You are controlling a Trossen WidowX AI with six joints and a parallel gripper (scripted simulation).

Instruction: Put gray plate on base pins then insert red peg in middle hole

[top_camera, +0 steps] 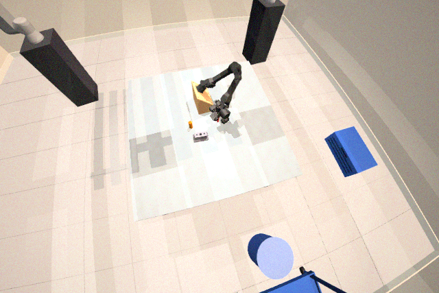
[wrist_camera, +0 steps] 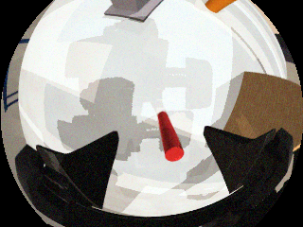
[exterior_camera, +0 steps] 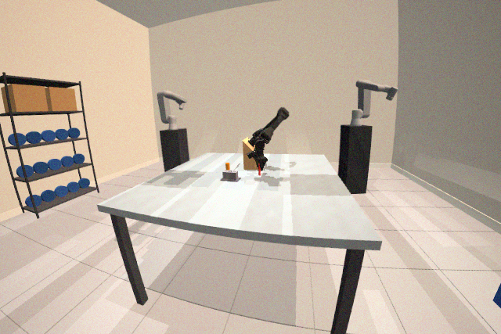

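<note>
My gripper tip is now 10 mm above the red peg. The rest, counted from my gripper tip: gray plate (190 mm to the right, 80 mm ahead); base (190 mm to the right, 80 mm ahead, 40 mm below); orange cylinder (240 mm to the right, 40 mm behind, 10 mm below).
</note>
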